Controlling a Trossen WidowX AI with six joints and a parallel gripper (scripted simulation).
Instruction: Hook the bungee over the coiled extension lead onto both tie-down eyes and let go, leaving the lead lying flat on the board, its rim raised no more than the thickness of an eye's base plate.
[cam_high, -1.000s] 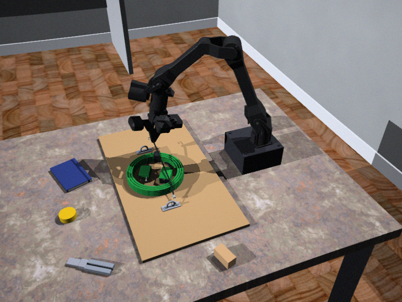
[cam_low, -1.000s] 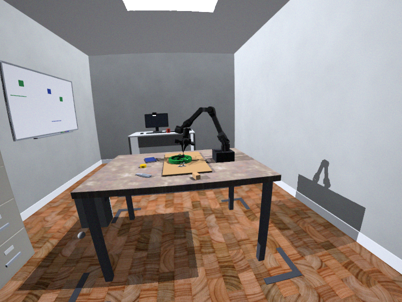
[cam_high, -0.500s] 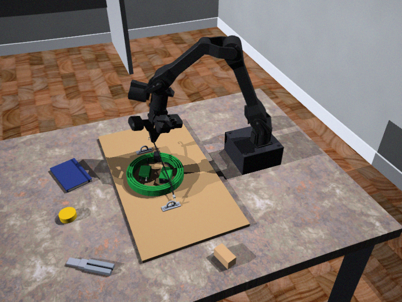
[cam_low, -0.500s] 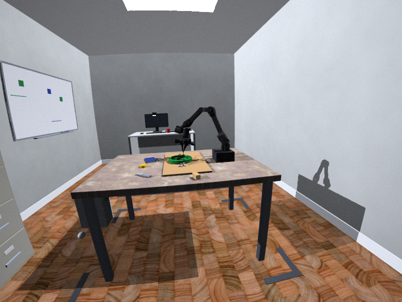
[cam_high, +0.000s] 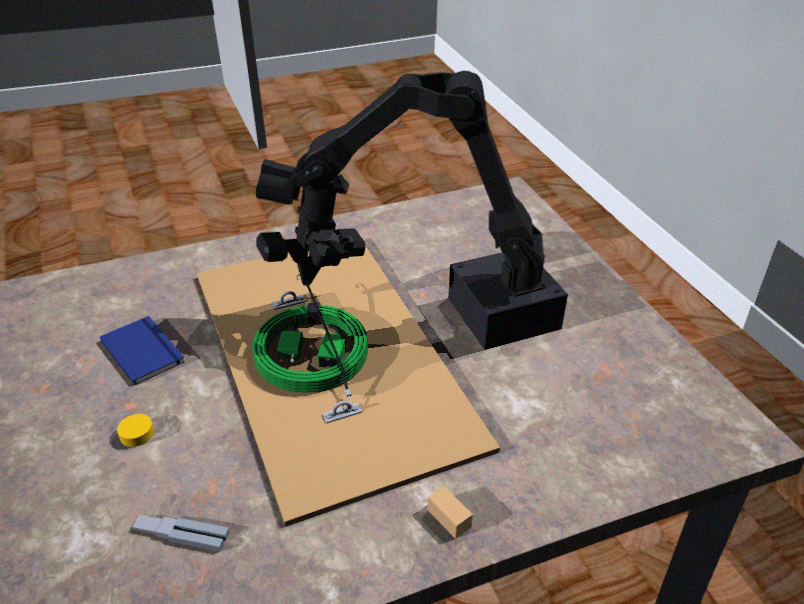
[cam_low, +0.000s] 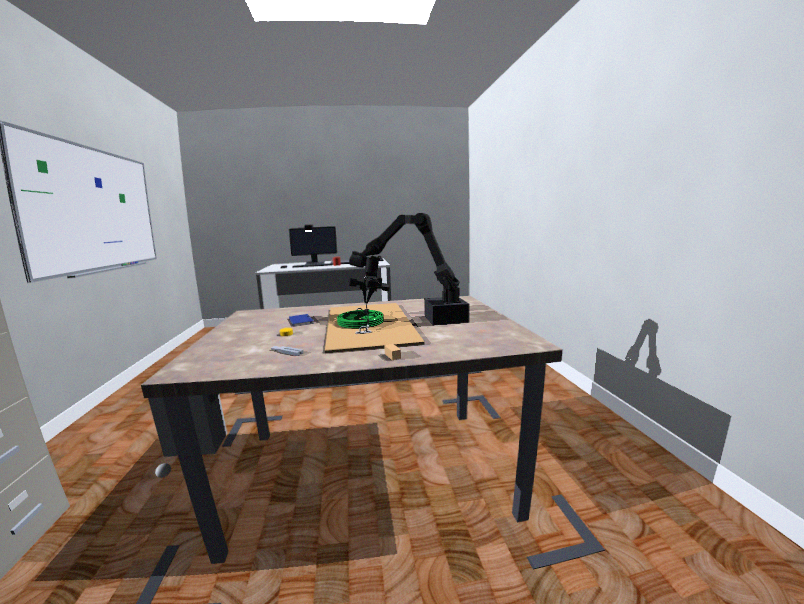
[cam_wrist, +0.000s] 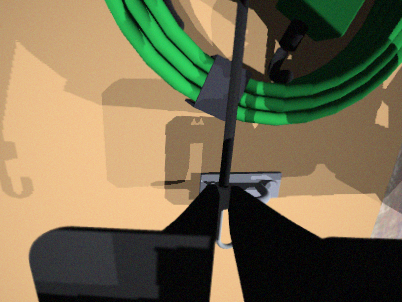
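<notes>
My hand is 1 cm short of the tan board, 13 cm to the right of it and 9 cm above it. From my hand the other things lie so: yellow disc (35 cm ahead, 18 cm to the left, 9 cm below); grey tool (33 cm ahead, 38 cm to the left, 9 cm below); wooden block (3 cm behind, 52 cm to the left, 8 cm below).
</notes>
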